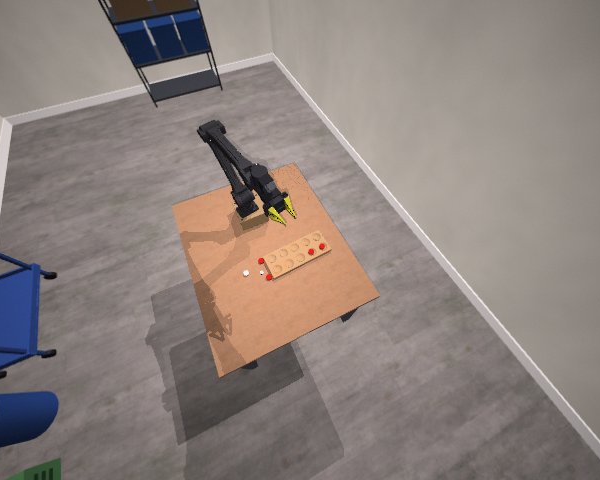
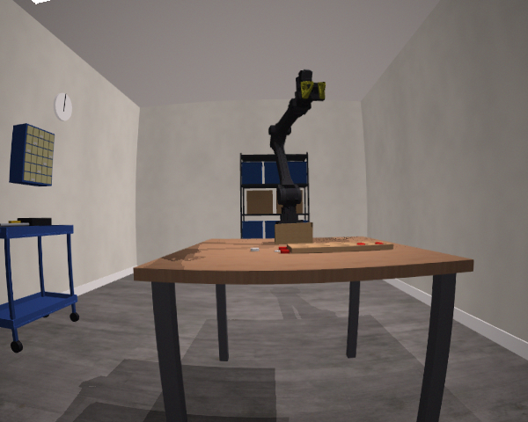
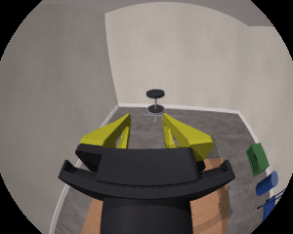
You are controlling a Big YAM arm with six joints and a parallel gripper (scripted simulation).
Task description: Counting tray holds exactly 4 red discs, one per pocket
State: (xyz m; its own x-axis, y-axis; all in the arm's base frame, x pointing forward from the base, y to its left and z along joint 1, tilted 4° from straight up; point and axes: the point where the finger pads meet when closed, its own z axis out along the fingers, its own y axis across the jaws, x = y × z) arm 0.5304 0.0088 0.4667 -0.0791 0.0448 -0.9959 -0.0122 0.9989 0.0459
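Now: the white piece 590 mm below my hand, 130 mm to the right of it and 130 mm behind it. Also, from my hand: white disc (580 mm below, 210 mm to the right, 180 mm behind); wooden counting tray (580 mm below, 110 mm behind, 100 mm to the left).
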